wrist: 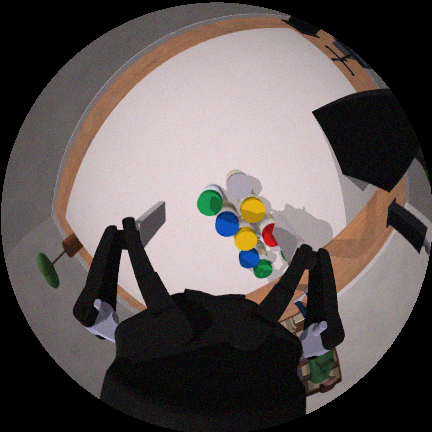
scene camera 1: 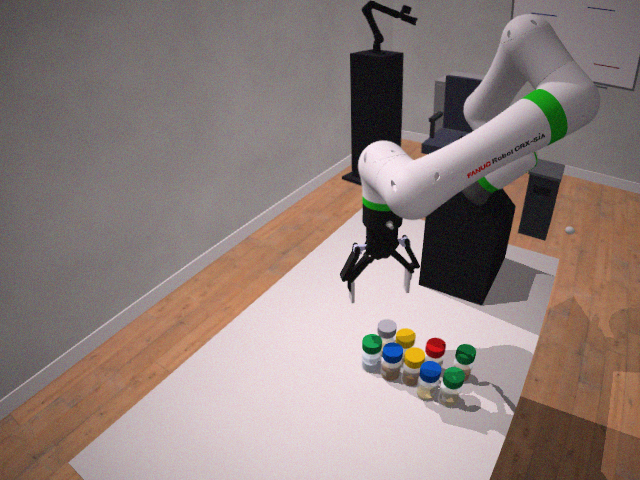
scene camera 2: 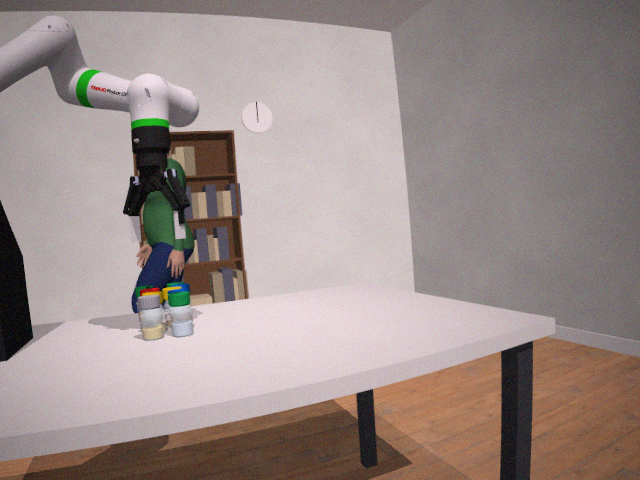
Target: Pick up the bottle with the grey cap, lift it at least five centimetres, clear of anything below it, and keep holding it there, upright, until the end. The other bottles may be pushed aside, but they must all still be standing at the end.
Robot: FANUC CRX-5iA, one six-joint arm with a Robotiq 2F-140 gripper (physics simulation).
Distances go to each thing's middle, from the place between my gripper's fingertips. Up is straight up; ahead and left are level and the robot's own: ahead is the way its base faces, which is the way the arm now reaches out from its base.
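The grey-capped bottle (scene camera 2: 151, 321) is 1 cm to the left of my hand, 4 cm behind it and 19 cm below it. There is a blue-capped bottle (scene camera 1: 428, 380) too, and I find it 3 cm ahead of my hand, 19 cm to the left of it and 19 cm below it.
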